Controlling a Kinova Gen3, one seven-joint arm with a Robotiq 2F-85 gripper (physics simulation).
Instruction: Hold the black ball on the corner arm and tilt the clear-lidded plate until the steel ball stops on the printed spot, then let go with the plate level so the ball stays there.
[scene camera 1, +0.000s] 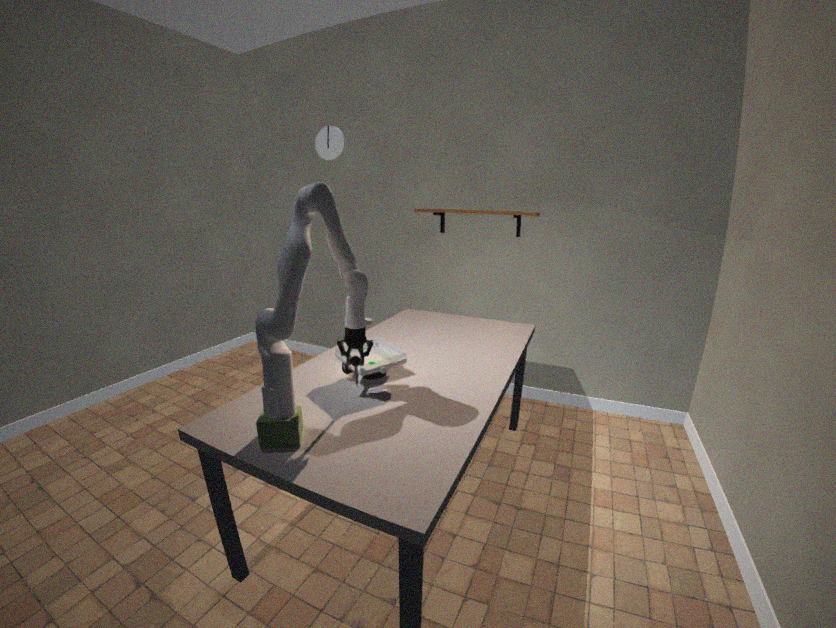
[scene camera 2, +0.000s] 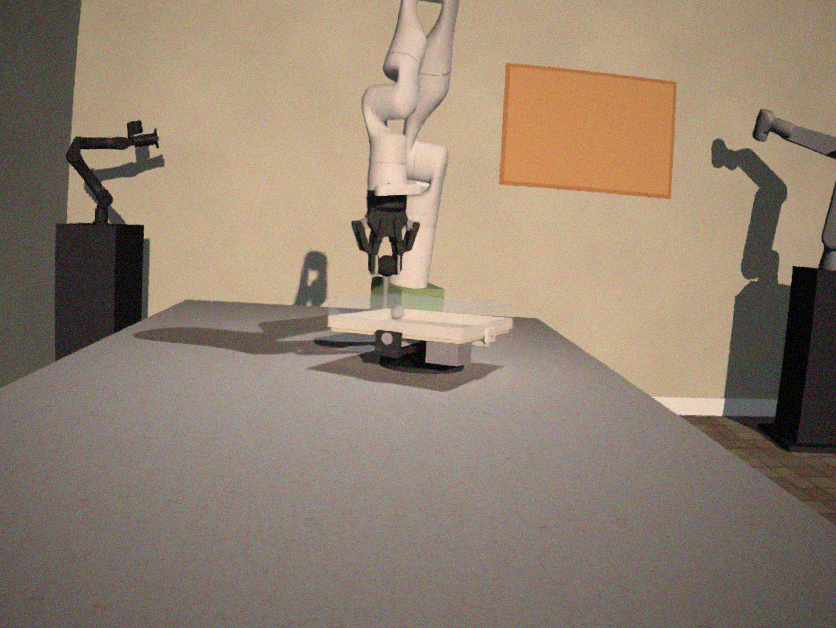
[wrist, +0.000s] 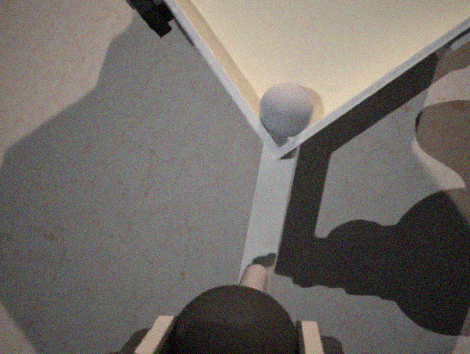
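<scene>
My gripper is shut on the black ball, with one finger on each side. The ball tops a thin post on the pale corner arm. The clear-lidded plate is cream with pale walls. The steel ball sits inside it, in the corner next to the arm. The green printed spot shows in scene camera 1, away from that corner; it does not show in the wrist view. Whether the plate is exactly level I cannot tell.
The plate's stand has a grey block and a dark round base below the plate. The table carries it. My arm's green base block stands at one end. Other arms stand on dark pedestals beyond the table.
</scene>
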